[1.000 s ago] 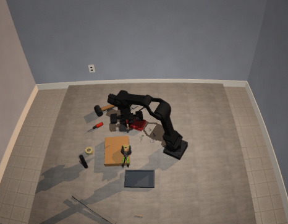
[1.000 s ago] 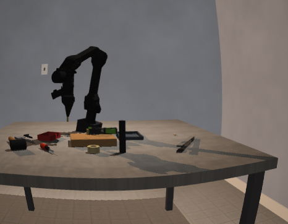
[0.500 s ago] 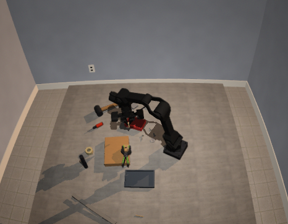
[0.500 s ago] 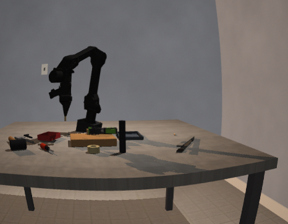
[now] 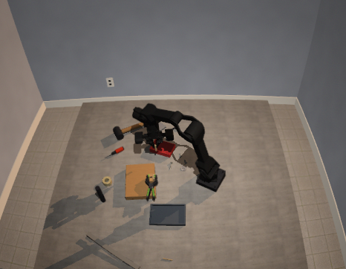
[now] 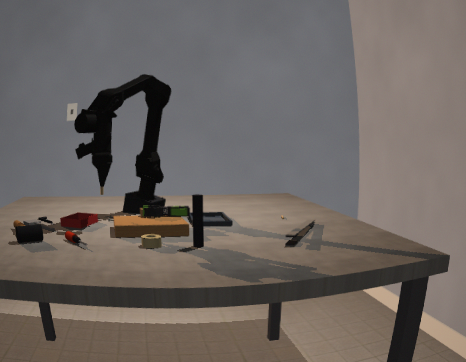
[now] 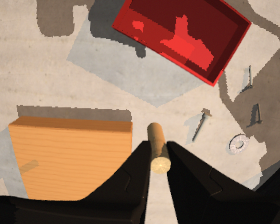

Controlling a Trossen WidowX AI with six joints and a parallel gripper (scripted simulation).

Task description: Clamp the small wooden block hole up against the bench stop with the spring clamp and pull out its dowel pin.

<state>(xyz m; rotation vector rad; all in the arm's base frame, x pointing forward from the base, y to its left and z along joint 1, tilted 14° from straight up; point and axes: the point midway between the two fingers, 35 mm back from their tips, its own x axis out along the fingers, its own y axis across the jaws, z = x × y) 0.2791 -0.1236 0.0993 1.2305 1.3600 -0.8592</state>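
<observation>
Now: the red tray 140 mm below my hand, 90 mm to the right of it and 10 mm behind it. The rest, counted from my hand: bench stop: 130 mm to the left, 110 mm below, 10 mm behind; then dowel pin: 40 mm below; then small wooden block: 140 mm to the left, 110 mm below.
</observation>
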